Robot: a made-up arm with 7 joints.
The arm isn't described. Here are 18 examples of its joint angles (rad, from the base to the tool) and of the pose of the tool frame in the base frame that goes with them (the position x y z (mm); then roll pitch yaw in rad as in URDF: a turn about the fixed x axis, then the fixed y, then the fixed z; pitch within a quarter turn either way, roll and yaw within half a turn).
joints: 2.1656 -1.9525 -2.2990 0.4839 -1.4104 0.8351 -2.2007
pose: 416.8 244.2 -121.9 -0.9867 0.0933 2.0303
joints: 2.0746 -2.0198 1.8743 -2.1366 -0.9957 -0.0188 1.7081
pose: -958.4 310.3 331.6 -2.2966 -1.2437 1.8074
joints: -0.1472 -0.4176 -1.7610 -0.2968 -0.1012 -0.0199 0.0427
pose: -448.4 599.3 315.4 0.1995 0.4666 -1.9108
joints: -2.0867 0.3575 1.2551 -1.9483 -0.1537 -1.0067 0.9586
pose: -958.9 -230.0 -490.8 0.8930 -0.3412 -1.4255
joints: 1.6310 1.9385 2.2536 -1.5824 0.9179 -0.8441 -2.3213
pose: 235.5 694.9 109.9 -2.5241 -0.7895 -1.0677
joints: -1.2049 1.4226 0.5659 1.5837 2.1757 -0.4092 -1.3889
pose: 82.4 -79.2 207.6 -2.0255 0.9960 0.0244
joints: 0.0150 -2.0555 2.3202 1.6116 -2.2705 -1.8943 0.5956
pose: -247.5 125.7 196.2 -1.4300 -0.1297 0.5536
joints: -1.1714 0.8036 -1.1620 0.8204 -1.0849 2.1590 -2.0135
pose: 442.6 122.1 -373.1 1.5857 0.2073 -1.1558
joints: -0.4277 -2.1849 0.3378 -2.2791 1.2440 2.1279 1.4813
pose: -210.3 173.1 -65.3 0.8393 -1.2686 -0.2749
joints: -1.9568 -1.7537 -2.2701 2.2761 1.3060 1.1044 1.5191
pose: -340.2 -35.5 231.5 0.9857 0.2367 -2.5420
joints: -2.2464 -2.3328 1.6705 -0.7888 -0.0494 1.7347 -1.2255
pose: -96.9 -663.2 -350.4 -0.3277 0.3178 1.7973
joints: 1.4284 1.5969 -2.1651 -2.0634 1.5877 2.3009 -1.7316
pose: 133.8 102.9 -534.6 -2.5398 0.7372 2.7202
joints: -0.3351 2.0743 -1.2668 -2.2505 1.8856 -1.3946 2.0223
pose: 2.5 -189.0 -711.4 1.6129 0.4490 1.4500
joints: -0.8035 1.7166 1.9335 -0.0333 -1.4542 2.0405 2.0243
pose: 669.6 -0.6 -386.2 -1.6652 -0.0829 -0.4156
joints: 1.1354 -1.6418 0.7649 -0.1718 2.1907 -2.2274 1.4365
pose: -483.8 243.7 -186.3 -0.1034 -0.8399 -0.7114
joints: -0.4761 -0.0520 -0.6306 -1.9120 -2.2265 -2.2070 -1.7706
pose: -131.9 -373.4 -520.7 -1.3179 0.7407 -0.4012
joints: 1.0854 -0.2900 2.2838 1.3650 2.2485 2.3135 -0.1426
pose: -263.1 396.1 -193.1 0.5784 0.2461 -0.5758
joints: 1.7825 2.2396 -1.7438 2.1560 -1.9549 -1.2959 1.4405
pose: 44.8 145.4 278.1 -0.4793 -0.4967 -0.7795
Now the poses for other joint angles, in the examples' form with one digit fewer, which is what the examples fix.
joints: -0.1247 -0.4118 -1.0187 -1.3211 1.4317 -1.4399 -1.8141
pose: -287 690 -322 -2.448 1.227 1.275
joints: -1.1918 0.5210 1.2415 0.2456 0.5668 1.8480 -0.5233
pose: -257 -420 -129 1.469 0.020 0.750
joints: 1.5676 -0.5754 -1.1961 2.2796 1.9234 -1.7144 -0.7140
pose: -306 -481 -90 -2.568 -0.418 2.189
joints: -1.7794 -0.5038 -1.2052 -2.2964 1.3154 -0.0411 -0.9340
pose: 761 -29 -262 2.305 0.776 3.062
